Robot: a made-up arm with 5 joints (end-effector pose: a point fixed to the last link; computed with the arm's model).
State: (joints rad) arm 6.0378 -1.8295 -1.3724 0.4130 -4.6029
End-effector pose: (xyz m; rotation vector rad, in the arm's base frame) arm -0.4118 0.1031 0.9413 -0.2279 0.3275 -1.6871
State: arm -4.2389 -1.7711 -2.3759 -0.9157 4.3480
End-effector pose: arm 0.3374 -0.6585 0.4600 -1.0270 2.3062 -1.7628
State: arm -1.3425 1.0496 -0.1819 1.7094 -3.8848
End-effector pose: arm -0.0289 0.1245 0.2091 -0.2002 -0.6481 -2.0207
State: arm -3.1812 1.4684 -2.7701 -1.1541 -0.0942
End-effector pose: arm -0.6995 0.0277 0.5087 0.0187 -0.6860 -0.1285
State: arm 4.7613 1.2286 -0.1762 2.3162 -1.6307
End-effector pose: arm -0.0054 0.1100 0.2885 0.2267 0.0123 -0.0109
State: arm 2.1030 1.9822 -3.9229 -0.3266 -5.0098
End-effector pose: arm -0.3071 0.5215 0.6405 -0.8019 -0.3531 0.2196
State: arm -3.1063 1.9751 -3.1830 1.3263 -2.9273
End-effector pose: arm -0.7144 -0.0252 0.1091 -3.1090 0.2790 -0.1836
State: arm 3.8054 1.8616 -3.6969 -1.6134 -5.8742
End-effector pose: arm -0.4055 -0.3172 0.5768 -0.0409 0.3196 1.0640
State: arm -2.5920 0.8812 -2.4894 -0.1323 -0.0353
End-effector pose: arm -0.6274 -0.3843 0.7580 0.4078 -1.3544 0.4266
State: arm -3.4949 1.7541 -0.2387 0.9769 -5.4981
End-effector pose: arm 0.2721 -0.1003 0.2426 0.3526 0.5511 0.4164
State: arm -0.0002 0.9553 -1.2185 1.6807 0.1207
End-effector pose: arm 0.3577 -0.0001 0.0613 2.3230 -0.1406 -1.9917
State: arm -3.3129 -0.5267 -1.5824 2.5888 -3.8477
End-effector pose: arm -0.2441 0.0422 0.8505 2.7679 0.7583 0.6354
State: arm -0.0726 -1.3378 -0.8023 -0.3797 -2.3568
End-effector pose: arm 0.0557 -0.0041 0.9671 0.2639 0.5773 0.6887
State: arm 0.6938 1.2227 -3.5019 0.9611 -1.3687
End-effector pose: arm 0.4891 0.4068 0.8658 1.1337 1.8932 1.6129
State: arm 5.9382 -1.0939 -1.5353 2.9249 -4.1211
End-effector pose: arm -0.0381 0.0137 0.8862 0.9036 -2.7520 -0.2653
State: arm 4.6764 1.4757 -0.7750 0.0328 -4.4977
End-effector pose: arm -0.0020 -0.0568 -0.1087 -0.3593 -2.8518 -1.0997
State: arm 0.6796 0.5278 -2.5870 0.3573 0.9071
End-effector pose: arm 0.4590 0.3709 0.9985 -1.5597 0.1782 -1.2560
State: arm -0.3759 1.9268 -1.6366 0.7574 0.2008
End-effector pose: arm 0.1409 -0.0556 -0.2605 -2.5379 0.7528 1.5232
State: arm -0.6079 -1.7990 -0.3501 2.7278 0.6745
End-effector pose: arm 0.0382 -0.0265 0.5993 2.3985 -1.7902 -0.8905
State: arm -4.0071 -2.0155 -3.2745 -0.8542 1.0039
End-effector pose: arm 0.3212 -0.3772 -0.0623 2.4156 1.7839 0.0145
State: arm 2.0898 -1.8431 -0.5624 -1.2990 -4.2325
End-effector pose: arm 0.0847 -0.1482 0.8216 0.5864 0.0115 0.9715
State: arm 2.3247 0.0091 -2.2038 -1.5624 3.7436
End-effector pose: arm -0.1491 0.1588 1.0463 0.6785 -0.5826 2.7974
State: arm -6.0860 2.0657 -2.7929 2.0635 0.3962
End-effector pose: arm 0.4710 0.0941 -0.0925 2.2058 -0.2202 -1.6731
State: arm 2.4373 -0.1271 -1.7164 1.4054 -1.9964
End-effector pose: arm -0.3877 0.3294 0.8395 1.7923 -2.3771 -0.6467
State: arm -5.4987 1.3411 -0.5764 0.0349 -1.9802
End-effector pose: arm 0.0179 0.0178 -0.0586 -0.4775 -2.5037 0.8902
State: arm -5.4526 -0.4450 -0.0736 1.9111 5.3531
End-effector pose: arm 0.0946 0.1036 0.2689 -1.5048 -1.8215 1.9725
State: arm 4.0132 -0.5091 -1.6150 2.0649 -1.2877
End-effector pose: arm -0.1981 -0.2356 0.8861 2.7191 -1.4543 -0.0189
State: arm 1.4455 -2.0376 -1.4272 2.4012 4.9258
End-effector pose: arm -0.0445 -0.3530 0.7412 -0.4500 -2.6317 -1.5693
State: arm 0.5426 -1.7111 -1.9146 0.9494 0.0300
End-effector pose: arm -0.4894 -0.2951 0.8899 -0.5996 -0.1571 -2.5094
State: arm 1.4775 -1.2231 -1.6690 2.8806 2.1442
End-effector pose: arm -0.0129 -0.1379 0.8949 -2.9581 1.0243 0.0043
